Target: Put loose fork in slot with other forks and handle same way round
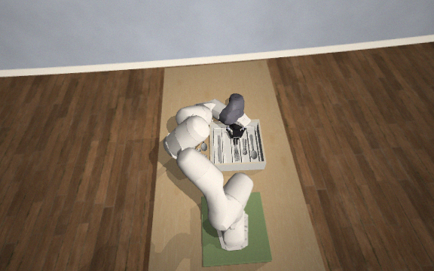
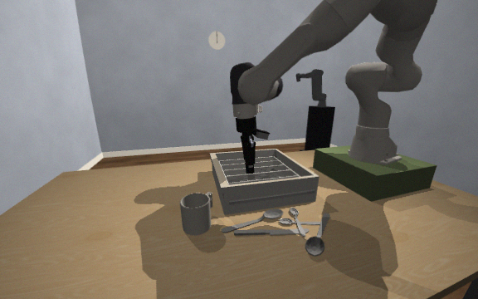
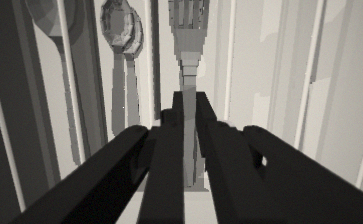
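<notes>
Now: hand 3 cm past the cutlery tray and 3 cm above it. The rest, counted from my hand: white mug: 23 cm ahead, 19 cm to the left, 3 cm below.
</notes>
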